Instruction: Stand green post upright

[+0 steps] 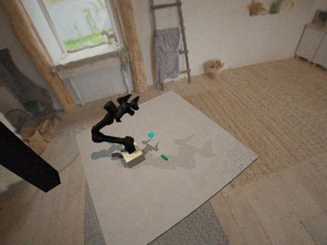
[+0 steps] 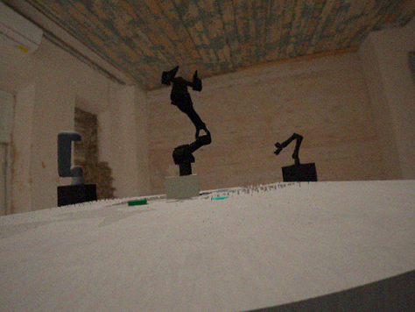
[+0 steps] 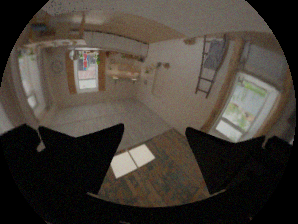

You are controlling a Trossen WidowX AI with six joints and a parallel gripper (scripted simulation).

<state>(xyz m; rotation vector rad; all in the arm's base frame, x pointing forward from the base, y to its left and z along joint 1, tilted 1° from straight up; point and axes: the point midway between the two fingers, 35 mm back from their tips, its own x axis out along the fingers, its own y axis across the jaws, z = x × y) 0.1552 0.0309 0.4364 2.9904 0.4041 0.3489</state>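
Right now the green post is 1 cm ahead of my gripper tip, 23 cm to the right of it and 53 cm below it. Also, from my gripper tip: cyan circle: 7 cm ahead, 6 cm to the left, 54 cm below.
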